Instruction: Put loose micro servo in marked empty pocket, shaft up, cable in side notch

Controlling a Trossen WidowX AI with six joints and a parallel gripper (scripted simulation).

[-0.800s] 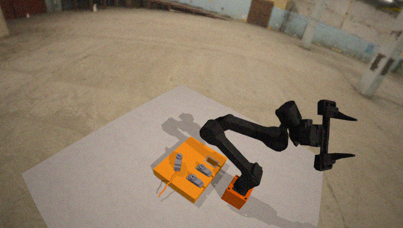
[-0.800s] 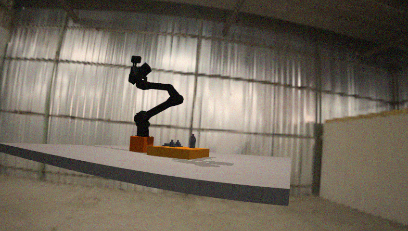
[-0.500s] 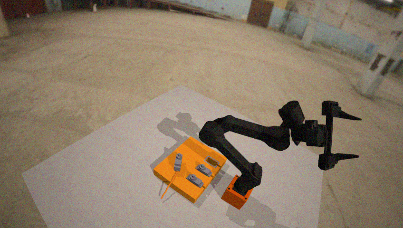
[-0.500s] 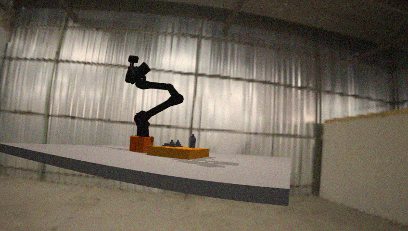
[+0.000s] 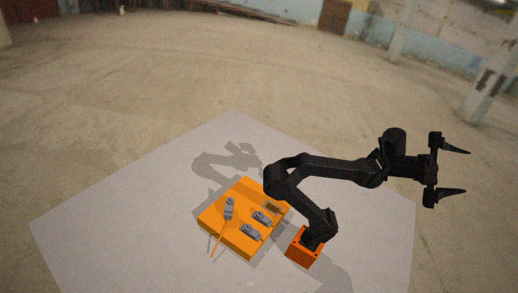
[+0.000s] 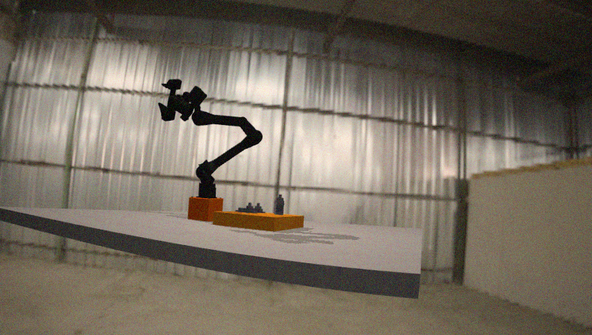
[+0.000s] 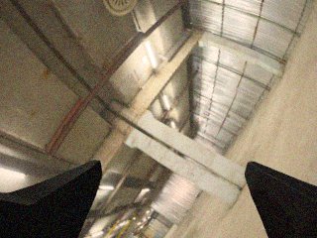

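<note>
Right now my gripper tip is 560 mm short of the orange deck, 510 mm above it and 80 mm to the right of it.
</note>
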